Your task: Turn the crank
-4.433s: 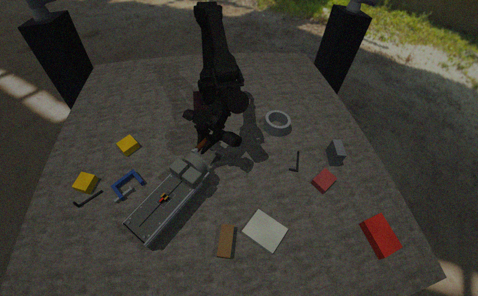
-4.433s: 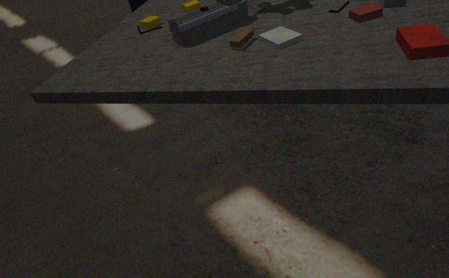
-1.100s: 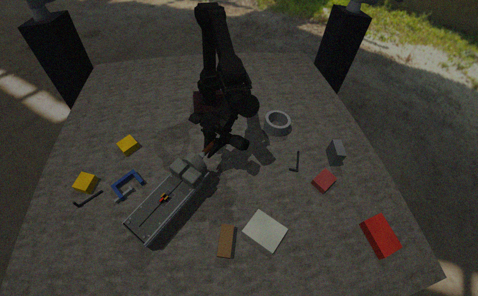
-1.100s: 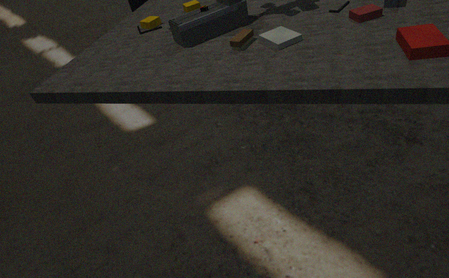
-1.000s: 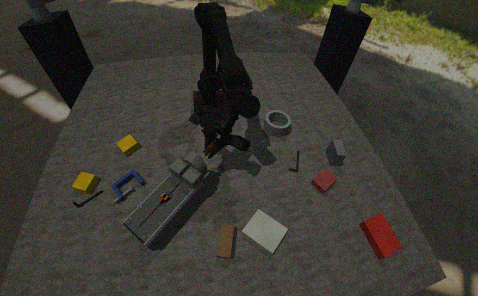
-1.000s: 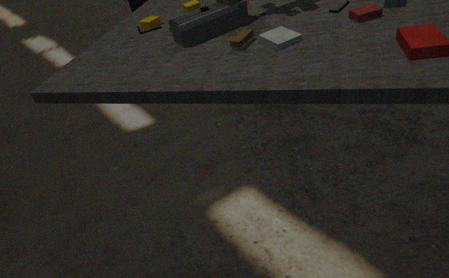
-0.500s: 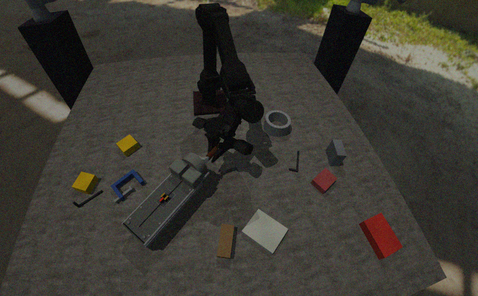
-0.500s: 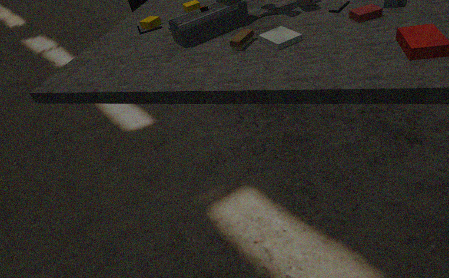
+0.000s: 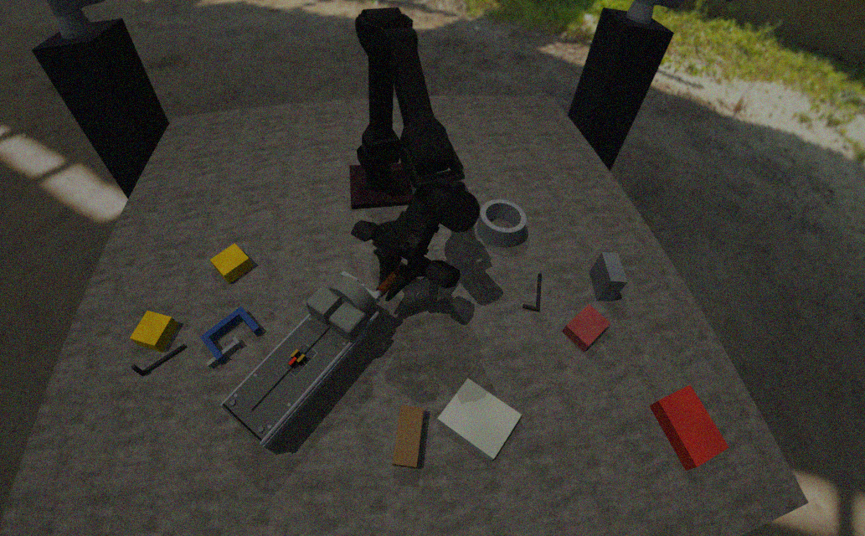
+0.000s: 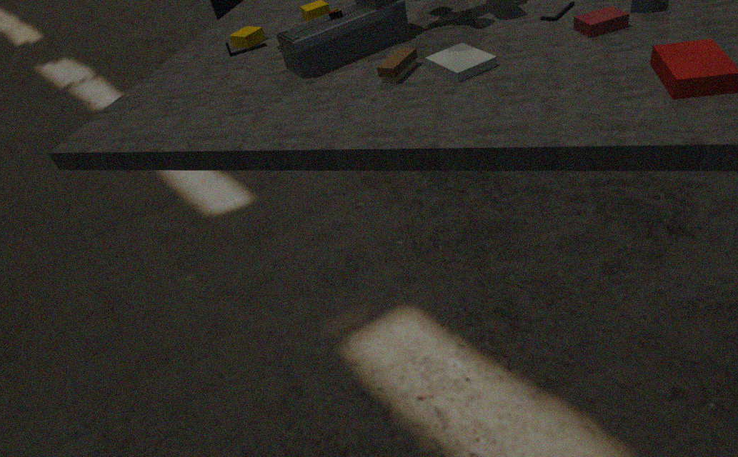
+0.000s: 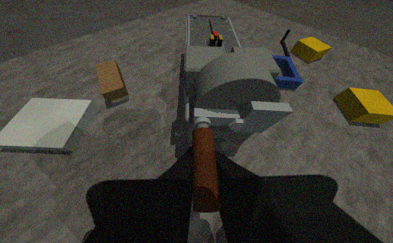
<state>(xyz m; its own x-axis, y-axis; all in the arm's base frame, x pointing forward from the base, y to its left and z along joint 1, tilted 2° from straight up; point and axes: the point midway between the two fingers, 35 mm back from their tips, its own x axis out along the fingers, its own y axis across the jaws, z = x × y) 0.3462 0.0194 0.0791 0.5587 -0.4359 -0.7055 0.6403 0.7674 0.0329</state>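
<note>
Right now my gripper tip is 140 mm to the left of the red pointer, 120 mm short of it and 20 mm below it. From my gripper tip the other things lie so: white plate: 200 mm ahead, 140 mm to the left, 50 mm below; then brown crank handle: 30 mm above, 10 mm to the left, 10 mm behind; then brown block: 220 mm ahead, 50 mm below, 30 mm to the left.
</note>
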